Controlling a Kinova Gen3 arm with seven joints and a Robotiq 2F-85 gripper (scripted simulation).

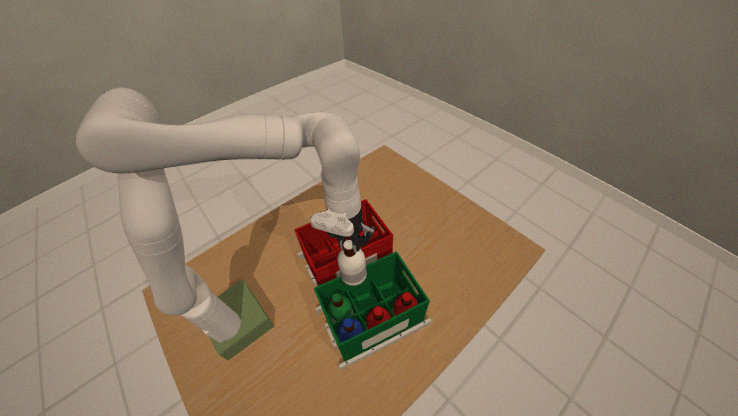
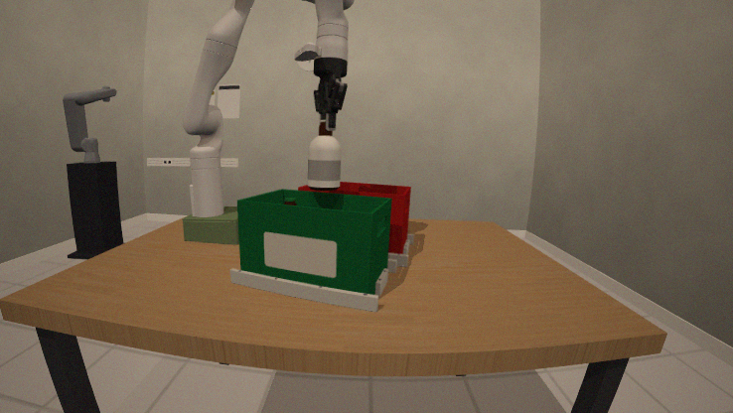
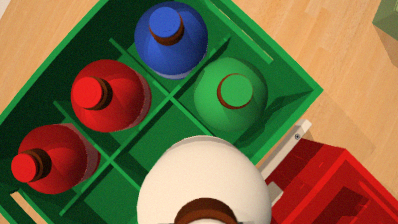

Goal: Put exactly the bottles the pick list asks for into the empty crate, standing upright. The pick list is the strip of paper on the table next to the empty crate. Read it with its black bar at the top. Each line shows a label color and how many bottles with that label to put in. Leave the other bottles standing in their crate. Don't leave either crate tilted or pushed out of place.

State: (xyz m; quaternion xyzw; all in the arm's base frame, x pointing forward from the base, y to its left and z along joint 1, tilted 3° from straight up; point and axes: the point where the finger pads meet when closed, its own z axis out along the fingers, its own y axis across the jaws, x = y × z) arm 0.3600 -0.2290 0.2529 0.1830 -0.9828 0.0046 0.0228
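My hand is 7 cm above the white-labelled bottle. From my hand the other things lie so: green crate (25 cm below, 7 cm to the right, 2 cm behind); red-label bottle (25 cm below, 12 cm to the right, 4 cm behind); green-label bottle (25 cm below, 8 cm behind).
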